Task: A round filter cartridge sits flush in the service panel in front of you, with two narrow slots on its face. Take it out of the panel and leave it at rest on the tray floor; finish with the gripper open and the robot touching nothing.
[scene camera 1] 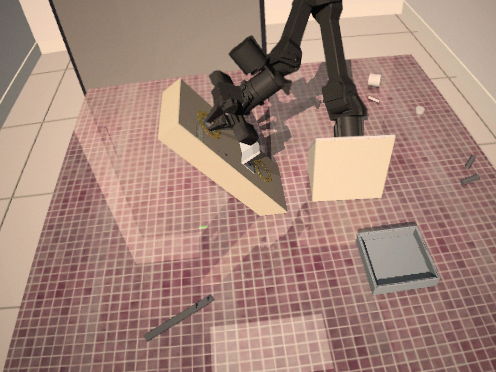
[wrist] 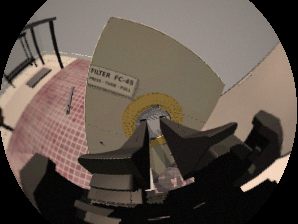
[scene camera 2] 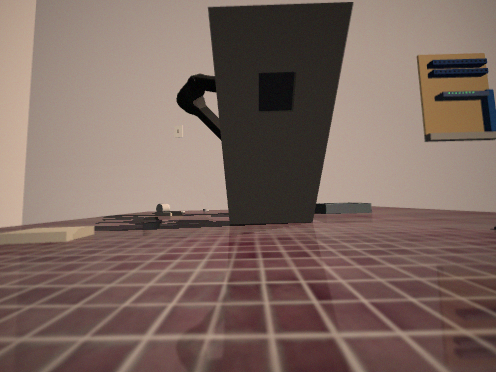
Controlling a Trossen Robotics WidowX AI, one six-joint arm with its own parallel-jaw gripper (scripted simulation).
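Scene camera 2 does not show the gripper, which is hidden by a beige service panel. Scene camera 1 and the wrist view do show the gripper, and the same spot on the gripper [scene camera 1: 226, 121] is [wrist: 86, 155].
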